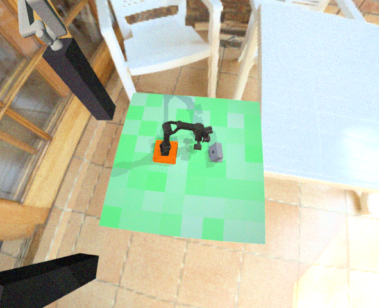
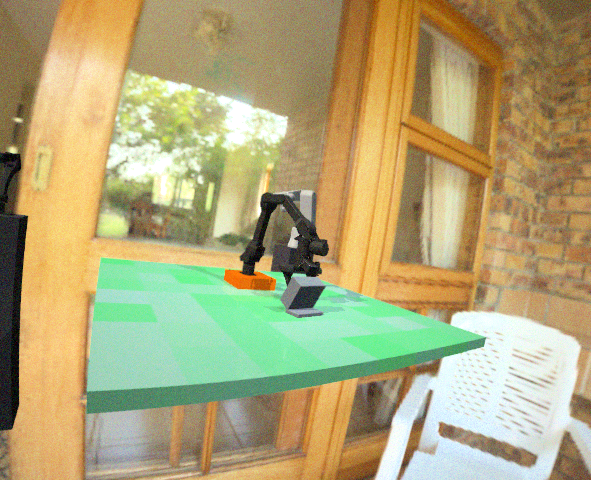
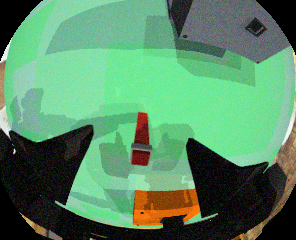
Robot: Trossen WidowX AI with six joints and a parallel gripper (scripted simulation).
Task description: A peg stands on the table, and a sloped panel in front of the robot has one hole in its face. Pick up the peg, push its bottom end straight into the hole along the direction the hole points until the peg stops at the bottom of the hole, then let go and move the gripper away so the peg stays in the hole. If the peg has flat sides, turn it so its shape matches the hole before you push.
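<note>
My gripper tip is right at the red peg. From my gripper tip the other things lie so: sloped panel (15 cm ahead, 9 cm to the right, 2 cm above).
</note>
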